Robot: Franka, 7 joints.
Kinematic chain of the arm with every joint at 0, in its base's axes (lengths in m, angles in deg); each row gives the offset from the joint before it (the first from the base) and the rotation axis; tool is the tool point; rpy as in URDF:
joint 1: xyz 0 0 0.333 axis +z
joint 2: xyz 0 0 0 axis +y
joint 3: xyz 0 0 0.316 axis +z
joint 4: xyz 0.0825 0 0 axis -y
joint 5: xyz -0.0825 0 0.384 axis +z
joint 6: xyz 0 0 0 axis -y
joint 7: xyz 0.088 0 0 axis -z
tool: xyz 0 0 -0.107 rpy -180 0 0
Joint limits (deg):
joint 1: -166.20..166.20
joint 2: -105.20..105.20
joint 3: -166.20..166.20
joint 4: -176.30..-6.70
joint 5: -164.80..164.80
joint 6: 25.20..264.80
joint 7: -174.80..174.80
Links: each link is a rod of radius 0.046 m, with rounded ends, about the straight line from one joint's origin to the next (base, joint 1, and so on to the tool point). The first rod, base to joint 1, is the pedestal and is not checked.
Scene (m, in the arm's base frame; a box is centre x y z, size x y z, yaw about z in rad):
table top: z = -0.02
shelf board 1: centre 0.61 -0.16 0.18 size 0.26 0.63 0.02 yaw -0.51
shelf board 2: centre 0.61 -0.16 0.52 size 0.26 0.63 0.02 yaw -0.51
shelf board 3: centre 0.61 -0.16 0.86 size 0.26 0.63 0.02 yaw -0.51
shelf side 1: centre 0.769 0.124 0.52 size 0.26 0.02 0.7 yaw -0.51
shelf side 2: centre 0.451 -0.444 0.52 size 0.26 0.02 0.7 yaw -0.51
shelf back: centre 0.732 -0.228 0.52 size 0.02 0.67 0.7 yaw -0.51
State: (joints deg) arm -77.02 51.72 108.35 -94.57 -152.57 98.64 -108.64
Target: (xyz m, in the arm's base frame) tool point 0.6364 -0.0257 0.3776
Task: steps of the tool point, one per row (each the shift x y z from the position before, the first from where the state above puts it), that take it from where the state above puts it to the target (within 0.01 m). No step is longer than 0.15 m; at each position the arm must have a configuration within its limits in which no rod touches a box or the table.
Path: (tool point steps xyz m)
1: -0.0490 0.0443 -0.0084
2: -0.0729 0.0395 0.0049
3: -0.0893 0.0344 0.0034
4: 0.0506 0.0333 -0.1110
5: 0.0207 0.0269 -0.1162
6: -0.0080 0.0189 -0.1134
7: 0.0643 -0.0294 0.0006
8: 0.0589 -0.0330 -0.0013
9: 0.0525 -0.0359 0.0007

